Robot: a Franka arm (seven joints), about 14 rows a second.
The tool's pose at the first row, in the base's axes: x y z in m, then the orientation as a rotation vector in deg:
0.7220, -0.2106, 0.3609, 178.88, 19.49, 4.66
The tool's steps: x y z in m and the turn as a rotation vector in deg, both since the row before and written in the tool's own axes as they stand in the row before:
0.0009, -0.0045, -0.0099, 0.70, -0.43, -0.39
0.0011, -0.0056, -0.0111, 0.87, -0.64, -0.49
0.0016, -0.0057, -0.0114, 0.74, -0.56, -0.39
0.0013, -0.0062, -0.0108, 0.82, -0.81, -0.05
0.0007, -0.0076, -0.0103, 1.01, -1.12, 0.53
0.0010, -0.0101, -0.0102, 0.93, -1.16, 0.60
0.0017, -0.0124, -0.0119, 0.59, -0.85, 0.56
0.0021, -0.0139, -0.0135, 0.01, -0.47, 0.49
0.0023, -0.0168, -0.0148, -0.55, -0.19, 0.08
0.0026, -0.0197, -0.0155, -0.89, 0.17, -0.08
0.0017, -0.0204, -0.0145, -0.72, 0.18, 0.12
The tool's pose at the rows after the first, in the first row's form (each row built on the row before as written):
0.7214, -0.2061, 0.3708, -178.20, -20.06, -3.86
0.7208, -0.2006, 0.3820, -177.35, -20.77, -2.70
0.7207, -0.1950, 0.3936, -176.63, -21.32, -1.70
0.7203, -0.1891, 0.4046, -175.91, -21.35, -0.30
0.7192, -0.1821, 0.4153, -175.13, -20.48, 1.62
0.7181, -0.1727, 0.4261, -174.42, -19.52, 3.57
0.7176, -0.1611, 0.4389, -174.00, -18.65, 4.98
0.7176, -0.1482, 0.4535, -174.11, -17.94, 5.73
0.7176, -0.1325, 0.4696, -174.68, -17.91, 5.96
0.7174, -0.1138, 0.4865, -175.54, -18.15, 5.58
0.7159, -0.0943, 0.5022, -176.27, -18.06, 5.22

